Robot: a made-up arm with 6 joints. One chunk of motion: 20 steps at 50 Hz.
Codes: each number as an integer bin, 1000 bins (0 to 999) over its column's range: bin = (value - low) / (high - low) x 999, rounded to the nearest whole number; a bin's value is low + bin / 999 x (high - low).
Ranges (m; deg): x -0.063..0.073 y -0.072..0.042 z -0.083..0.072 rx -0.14..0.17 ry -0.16..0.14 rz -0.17..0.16
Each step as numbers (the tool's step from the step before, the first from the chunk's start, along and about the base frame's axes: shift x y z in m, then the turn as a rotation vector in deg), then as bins.
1 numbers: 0.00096 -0.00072 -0.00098 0.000 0.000 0.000
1 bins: 470 625 529 451 533 515
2 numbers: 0.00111 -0.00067 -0.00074 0.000 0.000 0.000
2 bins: 471 625 530 451 533 515
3 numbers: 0.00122 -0.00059 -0.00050 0.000 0.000 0.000
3 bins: 472 626 532 451 533 515
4 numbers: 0.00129 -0.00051 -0.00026 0.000 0.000 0.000
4 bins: 472 626 533 451 533 515
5 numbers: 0.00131 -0.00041 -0.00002 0.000 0.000 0.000
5 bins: 472 627 535 451 533 515
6 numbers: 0.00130 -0.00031 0.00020 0.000 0.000 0.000
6 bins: 472 628 536 451 533 515
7 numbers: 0.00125 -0.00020 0.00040 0.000 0.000 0.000
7 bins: 472 629 538 451 533 515
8 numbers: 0.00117 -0.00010 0.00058 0.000 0.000 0.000
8 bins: 471 630 539 451 533 515
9 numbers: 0.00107 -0.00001 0.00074 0.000 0.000 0.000
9 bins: 471 631 540 451 533 515
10 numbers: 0.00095 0.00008 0.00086 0.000 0.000 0.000
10 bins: 470 632 540 451 533 515
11 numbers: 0.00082 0.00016 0.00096 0.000 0.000 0.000
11 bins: 469 632 541 451 533 515
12 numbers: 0.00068 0.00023 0.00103 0.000 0.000 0.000
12 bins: 468 633 542 451 533 515
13 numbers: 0.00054 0.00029 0.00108 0.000 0.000 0.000
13 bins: 467 633 542 451 533 515
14 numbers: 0.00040 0.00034 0.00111 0.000 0.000 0.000
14 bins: 466 634 542 451 533 515
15 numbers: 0.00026 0.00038 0.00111 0.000 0.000 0.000
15 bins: 465 634 542 451 533 515
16 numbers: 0.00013 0.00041 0.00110 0.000 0.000 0.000
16 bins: 464 635 542 451 533 515
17 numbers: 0.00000 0.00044 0.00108 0.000 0.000 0.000
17 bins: 463 635 542 451 533 515
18 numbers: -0.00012 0.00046 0.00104 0.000 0.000 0.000
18 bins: 462 635 542 451 533 515
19 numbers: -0.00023 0.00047 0.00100 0.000 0.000 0.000
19 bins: 461 635 541 451 533 515
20 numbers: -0.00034 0.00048 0.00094 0.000 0.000 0.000
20 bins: 460 635 541 451 533 515
